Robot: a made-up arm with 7 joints.
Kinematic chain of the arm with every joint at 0, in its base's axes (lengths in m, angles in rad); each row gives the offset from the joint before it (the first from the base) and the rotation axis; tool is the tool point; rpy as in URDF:
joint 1: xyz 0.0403 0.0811 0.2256 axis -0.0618 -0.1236 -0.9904
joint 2: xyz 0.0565 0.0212 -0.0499 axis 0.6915 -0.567 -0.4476
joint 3: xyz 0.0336 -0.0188 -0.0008 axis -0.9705 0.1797 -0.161
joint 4: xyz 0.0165 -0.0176 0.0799 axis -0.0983 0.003 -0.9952
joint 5: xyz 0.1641 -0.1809 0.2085 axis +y
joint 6: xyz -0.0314 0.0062 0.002 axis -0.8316 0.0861 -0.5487
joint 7: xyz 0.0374 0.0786 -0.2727 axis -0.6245 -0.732 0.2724
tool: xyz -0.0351 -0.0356 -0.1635 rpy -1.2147 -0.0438 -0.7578
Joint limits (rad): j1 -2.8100..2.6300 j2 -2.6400..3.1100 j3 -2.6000..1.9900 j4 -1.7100..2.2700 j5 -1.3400..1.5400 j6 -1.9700..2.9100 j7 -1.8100..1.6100
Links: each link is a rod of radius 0.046 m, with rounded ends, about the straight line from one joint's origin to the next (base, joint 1, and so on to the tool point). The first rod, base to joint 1, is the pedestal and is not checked.
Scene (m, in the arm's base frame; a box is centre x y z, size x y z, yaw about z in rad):
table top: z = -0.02
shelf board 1: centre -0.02 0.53 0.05 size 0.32 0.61 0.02 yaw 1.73
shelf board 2: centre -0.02 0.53 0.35 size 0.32 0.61 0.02 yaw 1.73
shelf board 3: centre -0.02 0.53 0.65 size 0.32 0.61 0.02 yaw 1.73
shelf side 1: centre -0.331 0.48 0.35 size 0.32 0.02 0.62 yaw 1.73
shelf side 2: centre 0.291 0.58 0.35 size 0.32 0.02 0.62 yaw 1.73
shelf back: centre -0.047 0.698 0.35 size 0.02 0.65 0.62 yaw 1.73
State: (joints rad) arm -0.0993 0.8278 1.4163 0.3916 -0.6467 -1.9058 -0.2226
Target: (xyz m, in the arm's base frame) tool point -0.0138 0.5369 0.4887
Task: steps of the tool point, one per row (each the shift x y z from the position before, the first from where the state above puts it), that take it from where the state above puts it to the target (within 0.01 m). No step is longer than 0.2 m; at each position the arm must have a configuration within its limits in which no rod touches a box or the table.
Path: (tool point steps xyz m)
1: 0.0038 0.0476 0.1009
2: -0.0180 -0.0032 0.1181
3: -0.0944 0.0160 0.0598
4: -0.0864 -0.0413 0.0644
5: -0.0171 0.1274 0.0322
6: -0.0282 0.1550 -0.0322

